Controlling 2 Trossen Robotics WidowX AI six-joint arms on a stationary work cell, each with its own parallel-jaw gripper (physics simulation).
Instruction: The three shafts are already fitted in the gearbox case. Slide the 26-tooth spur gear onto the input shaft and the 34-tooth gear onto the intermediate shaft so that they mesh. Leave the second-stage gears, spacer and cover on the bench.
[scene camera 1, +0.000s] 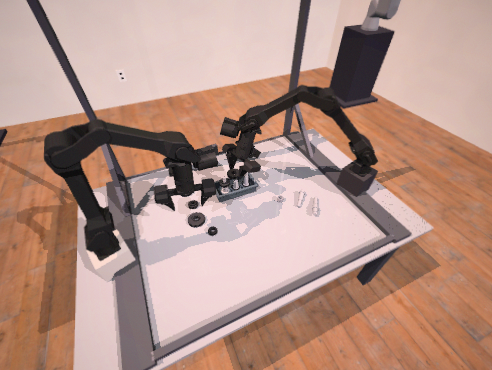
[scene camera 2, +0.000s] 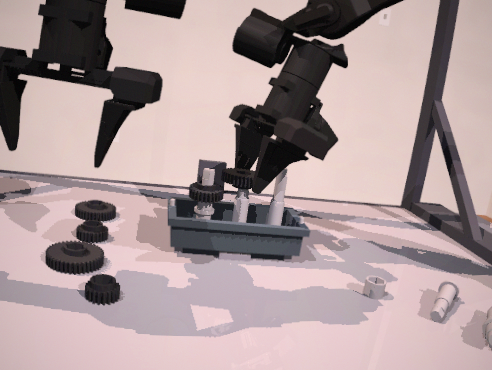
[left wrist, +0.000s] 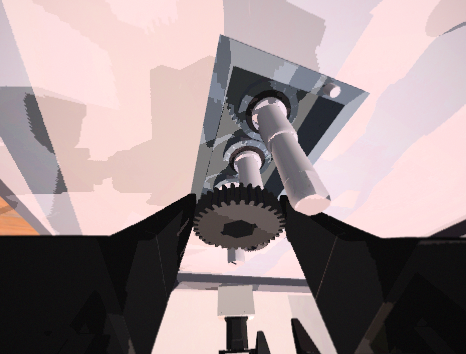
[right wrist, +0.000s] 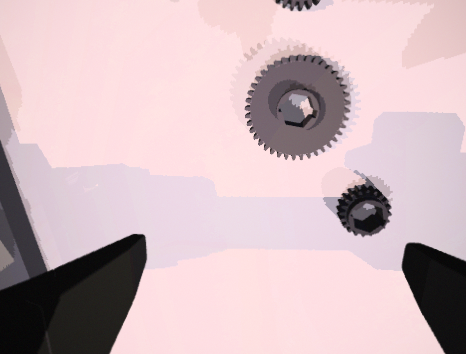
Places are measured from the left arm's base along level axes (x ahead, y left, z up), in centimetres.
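Where they show: left gripper, fingertip midpoint: (scene camera 1: 235, 175) (scene camera 2: 245, 186) (left wrist: 238, 200); right gripper, fingertip midpoint: (scene camera 1: 188, 207) (scene camera 2: 54, 158) (left wrist: 275, 325) (right wrist: 273, 251); left arm's base at its link origin: (scene camera 1: 360, 169); right arm's base at its link origin: (scene camera 1: 107, 248) (left wrist: 236, 318).
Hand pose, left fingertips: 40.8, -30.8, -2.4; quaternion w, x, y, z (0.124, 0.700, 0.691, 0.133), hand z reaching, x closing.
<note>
Each offset is from my left fingertips to the top centre of the thing, as dx, dy, dz. "spot": to the spot under its first point.
The blue-grey gearbox case @[+1.4, +1.1, -2.5] (scene camera 1: 238, 193) (scene camera 2: 237, 235) (left wrist: 214, 105) stands on the table with three pale shafts upright in it. A dark gear @[+5.5, +0.1, +0.6] (scene camera 2: 205, 191) sits on the left shaft @[spot: +5.7, +0.7, +1.3] (scene camera 2: 208, 176). My left gripper (scene camera 1: 235, 168) (scene camera 2: 248, 180) (left wrist: 238, 200) is shut on a dark spur gear @[+0.6, +0.0, +1.9] (scene camera 2: 239, 177) (left wrist: 238, 221) and holds it level at the tip of the middle shaft @[spot: +1.2, +2.1, -2.2] (scene camera 2: 241, 207) (left wrist: 247, 168). I cannot tell whether the shaft enters the bore. The tall right shaft @[spot: -3.4, +3.1, -0.6] (scene camera 2: 278, 198) (left wrist: 288, 158) is bare. My right gripper (scene camera 1: 186, 205) (right wrist: 273, 251) is open and empty above the bench gears.
Several loose dark gears lie left of the case: a large one @[+22.1, +4.2, -6.5] (scene camera 1: 196, 219) (scene camera 2: 79, 257) (right wrist: 298, 105) and small ones @[+20.0, +12.6, -6.5] (scene camera 1: 212, 230) (scene camera 2: 102, 289) (right wrist: 365, 214). A pale spacer @[-10.8, +16.6, -6.5] (scene camera 1: 280, 198) (scene camera 2: 374, 286) and two pale parts @[spot: -17.0, +22.1, -6.6] (scene camera 1: 300, 198) lie right of the case. A grey plate @[-5.2, -26.4, -2.6] (scene camera 2: 219, 166) stands behind it.
</note>
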